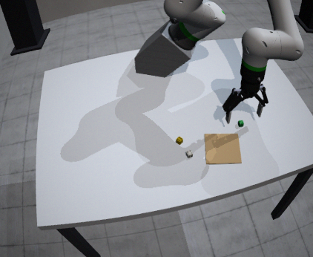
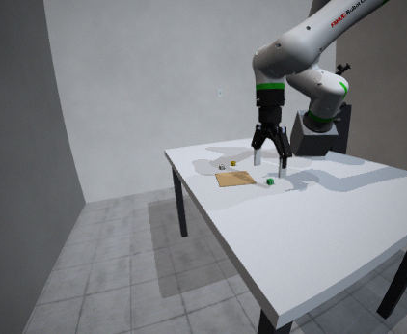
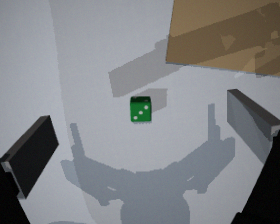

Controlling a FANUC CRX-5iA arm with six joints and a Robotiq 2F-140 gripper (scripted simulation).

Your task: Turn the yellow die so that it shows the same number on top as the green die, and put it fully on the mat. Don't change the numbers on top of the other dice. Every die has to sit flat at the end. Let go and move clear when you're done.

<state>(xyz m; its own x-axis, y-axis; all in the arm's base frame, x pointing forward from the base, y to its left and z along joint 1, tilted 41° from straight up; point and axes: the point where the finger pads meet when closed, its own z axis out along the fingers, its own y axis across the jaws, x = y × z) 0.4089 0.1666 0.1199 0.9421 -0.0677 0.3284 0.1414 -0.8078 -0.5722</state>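
The green die is 5 cm below my hand and 1 cm behind it. From my hand the other things lie so: yellow die: 27 cm to the right, 5 cm below, 5 cm ahead; then white die: 24 cm to the right, 12 cm ahead, 5 cm below; then tan mat: 10 cm to the right, 10 cm ahead, 6 cm below.
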